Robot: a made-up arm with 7 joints.
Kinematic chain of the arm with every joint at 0, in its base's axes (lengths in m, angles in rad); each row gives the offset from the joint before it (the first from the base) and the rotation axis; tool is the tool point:
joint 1: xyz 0 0.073 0 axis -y
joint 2: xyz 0 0.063 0 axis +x
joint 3: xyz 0 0 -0.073 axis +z
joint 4: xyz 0 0 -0.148 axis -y
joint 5: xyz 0 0 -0.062 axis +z
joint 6: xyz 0 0 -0.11 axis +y
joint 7: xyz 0 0 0 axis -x
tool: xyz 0 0 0
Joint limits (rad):
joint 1: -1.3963..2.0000
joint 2: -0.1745..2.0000
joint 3: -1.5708..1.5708
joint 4: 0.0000..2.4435
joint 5: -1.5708..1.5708
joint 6: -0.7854..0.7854
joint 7: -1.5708..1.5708
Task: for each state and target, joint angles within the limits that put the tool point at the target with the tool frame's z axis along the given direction. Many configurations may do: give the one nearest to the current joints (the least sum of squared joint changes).
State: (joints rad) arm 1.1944 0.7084 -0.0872 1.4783 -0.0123 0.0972 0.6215
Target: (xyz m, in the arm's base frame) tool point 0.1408 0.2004 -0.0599 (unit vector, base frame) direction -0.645 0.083 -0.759
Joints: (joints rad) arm 0.2631 0.2126 0.3433 2.3037 -0.0464 0.0936 0.2473
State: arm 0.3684 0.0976 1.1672 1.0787 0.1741 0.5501 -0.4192
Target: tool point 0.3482 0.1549 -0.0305 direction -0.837 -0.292 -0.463
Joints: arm 1.1395 -0.1745 0.5712 0.9519 0.2066 -0.0635 0.1073
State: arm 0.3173 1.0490 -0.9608 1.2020 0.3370 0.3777 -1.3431
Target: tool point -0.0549 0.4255 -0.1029 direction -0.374 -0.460 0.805
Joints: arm -0.4901 1.7507 -1.5708 1.3184 0.1449 0.1312 -0.8178
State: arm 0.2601 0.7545 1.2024 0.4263 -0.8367 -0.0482 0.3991
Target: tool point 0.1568 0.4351 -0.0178 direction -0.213 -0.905 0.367
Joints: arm 0.8152 0.7977 0.8970 1.0784 -1.0935 0.7854 0.5332
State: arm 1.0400 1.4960 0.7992 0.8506 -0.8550 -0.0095 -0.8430
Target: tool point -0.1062 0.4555 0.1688 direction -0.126 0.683 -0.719
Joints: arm 0.9978 1.9669 0.4764 0.5839 -1.4108 -0.0256 -1.5428
